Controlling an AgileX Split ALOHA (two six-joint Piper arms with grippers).
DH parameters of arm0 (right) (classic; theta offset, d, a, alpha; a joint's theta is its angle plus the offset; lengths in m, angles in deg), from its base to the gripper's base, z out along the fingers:
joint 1: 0 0.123 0 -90
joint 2: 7.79 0 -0.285 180
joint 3: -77.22 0 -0.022 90
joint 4: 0 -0.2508 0 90
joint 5: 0 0 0.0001 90
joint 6: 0 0.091 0 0
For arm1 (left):
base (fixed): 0 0 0 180
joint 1: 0 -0.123 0 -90
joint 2: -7.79 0 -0.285 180
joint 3: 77.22 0 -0.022 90
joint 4: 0 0.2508 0 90
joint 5: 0 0 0.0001 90
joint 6: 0 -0.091 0 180
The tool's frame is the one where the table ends.
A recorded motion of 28 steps. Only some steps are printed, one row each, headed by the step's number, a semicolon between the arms.
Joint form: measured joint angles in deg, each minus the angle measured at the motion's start. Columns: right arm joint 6, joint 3, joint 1, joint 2, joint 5, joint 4; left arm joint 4, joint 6, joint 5, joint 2, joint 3, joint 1.
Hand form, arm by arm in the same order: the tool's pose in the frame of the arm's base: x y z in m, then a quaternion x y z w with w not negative. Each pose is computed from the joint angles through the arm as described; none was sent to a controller.
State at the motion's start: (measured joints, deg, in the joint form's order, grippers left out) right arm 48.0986 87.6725 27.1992 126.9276 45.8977 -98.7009; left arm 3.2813 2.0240 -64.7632 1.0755 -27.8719 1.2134
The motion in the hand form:
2: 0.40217 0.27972 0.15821 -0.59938 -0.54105 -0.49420 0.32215; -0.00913 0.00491 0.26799 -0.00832 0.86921 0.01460 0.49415
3: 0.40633 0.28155 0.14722 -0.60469 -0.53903 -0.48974 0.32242; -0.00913 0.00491 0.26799 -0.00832 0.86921 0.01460 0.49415
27: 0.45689 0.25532 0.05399 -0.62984 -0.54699 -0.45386 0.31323; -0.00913 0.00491 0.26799 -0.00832 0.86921 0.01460 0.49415
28: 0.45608 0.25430 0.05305 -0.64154 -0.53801 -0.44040 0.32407; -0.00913 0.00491 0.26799 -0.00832 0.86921 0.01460 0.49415
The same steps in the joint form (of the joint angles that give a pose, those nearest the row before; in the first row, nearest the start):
2: -0.06 1.61 0.07 3.08 0.00 -1.42; 0.00 0.00 0.00 0.00 0.00 0.00
3: -0.13 2.77 0.07 5.03 -0.22 -1.65; 0.00 0.00 0.00 0.00 0.00 0.00
27: 2.00 17.01 -5.43 22.54 2.18 5.11; 0.00 0.00 0.00 0.00 0.00 0.00
28: 5.25 17.00 -5.54 22.53 2.49 6.41; 0.00 0.00 0.00 0.00 0.00 0.00

